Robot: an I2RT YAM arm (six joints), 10 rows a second.
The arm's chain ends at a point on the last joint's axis. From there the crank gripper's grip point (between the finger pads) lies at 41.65 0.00 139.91 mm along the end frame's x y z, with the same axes.
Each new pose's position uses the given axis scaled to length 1; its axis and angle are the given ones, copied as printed.
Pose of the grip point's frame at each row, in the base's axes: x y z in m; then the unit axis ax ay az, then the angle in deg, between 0 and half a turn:
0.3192 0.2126 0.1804 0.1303 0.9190 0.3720 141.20
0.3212 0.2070 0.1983 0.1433 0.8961 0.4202 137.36
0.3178 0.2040 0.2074 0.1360 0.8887 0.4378 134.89
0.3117 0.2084 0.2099 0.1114 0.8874 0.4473 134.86
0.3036 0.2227 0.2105 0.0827 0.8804 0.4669 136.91
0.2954 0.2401 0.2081 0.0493 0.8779 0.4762 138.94
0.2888 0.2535 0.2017 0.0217 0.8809 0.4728 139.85
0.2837 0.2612 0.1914 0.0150 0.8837 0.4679 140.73
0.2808 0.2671 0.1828 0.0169 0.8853 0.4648 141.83
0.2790 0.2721 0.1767 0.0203 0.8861 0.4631 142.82
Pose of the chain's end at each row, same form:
0.2578 0.1203 0.2754 0.1303 0.9190 0.3720 141.20
0.2508 0.1080 0.2793 0.1433 0.8961 0.4202 137.36
0.2436 0.1031 0.2824 0.1360 0.8887 0.4378 134.89
0.2403 0.1045 0.2835 0.1114 0.8874 0.4473 134.86
0.2400 0.1126 0.2822 0.0827 0.8804 0.4669 136.91
0.2402 0.1258 0.2802 0.0493 0.8779 0.4762 138.94
0.2386 0.1385 0.2764 0.0217 0.8809 0.4728 139.85
0.2359 0.1466 0.2682 0.0150 0.8837 0.4679 140.73
0.2350 0.1527 0.2610 0.0169 0.8853 0.4648 141.83
0.2349 0.1577 0.2559 0.0203 0.8861 0.4631 142.82

